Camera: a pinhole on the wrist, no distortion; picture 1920 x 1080 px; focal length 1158.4 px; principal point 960.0 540.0 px. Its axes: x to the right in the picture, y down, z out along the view. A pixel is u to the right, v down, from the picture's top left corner.
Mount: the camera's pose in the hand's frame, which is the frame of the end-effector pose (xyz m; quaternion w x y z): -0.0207 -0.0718 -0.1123 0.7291 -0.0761 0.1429 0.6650
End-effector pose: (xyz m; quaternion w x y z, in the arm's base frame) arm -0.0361 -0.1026 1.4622 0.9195 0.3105 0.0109 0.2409
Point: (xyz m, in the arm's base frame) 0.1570 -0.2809 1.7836
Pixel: 737.3 298.4
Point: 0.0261 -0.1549 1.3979
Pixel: 264.1 52.6
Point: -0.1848 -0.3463 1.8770
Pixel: 981.7 1005.4
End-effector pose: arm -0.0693 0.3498 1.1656 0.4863 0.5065 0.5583 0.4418
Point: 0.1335 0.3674 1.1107
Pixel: 774.0 503.9
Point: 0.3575 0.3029 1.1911
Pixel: 907.8 734.8
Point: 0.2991 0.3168 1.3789
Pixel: 1339.7 778.4
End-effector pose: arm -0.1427 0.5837 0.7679 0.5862 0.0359 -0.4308 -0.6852
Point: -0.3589 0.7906 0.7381
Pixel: 74.8 1026.8
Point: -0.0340 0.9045 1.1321
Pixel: 1460.5 950.2
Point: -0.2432 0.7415 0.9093
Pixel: 896.2 711.3
